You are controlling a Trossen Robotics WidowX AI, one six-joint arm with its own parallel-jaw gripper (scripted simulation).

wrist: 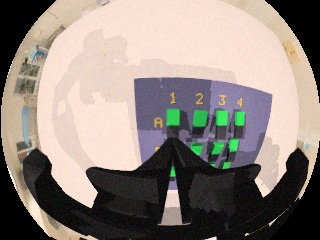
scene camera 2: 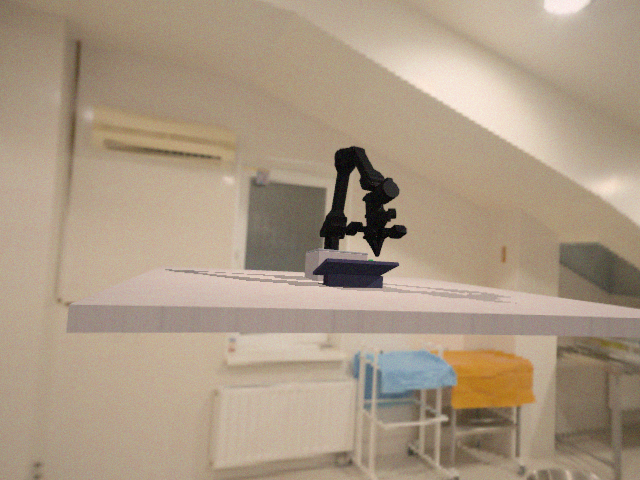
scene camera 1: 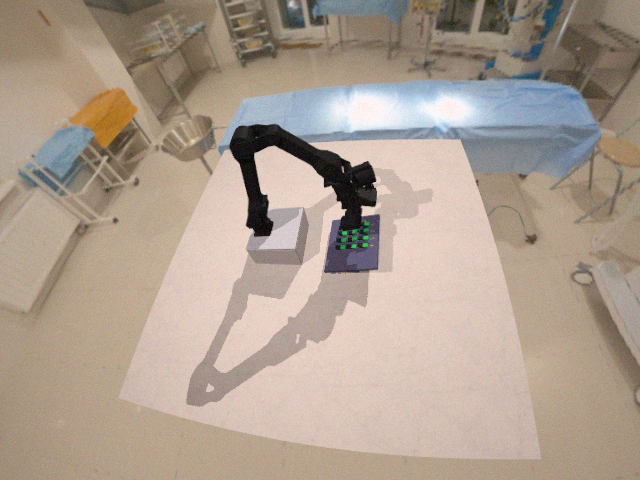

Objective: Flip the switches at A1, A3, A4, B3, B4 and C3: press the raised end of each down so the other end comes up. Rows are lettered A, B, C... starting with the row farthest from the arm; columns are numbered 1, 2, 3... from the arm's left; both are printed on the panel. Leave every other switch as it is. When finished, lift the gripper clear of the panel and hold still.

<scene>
My gripper shows in the wrist view, in scene camera 2 [377, 256] and in scene camera 1. The same spot on my gripper: [wrist: 208, 196] is [scene camera 1: 359, 208].
</scene>
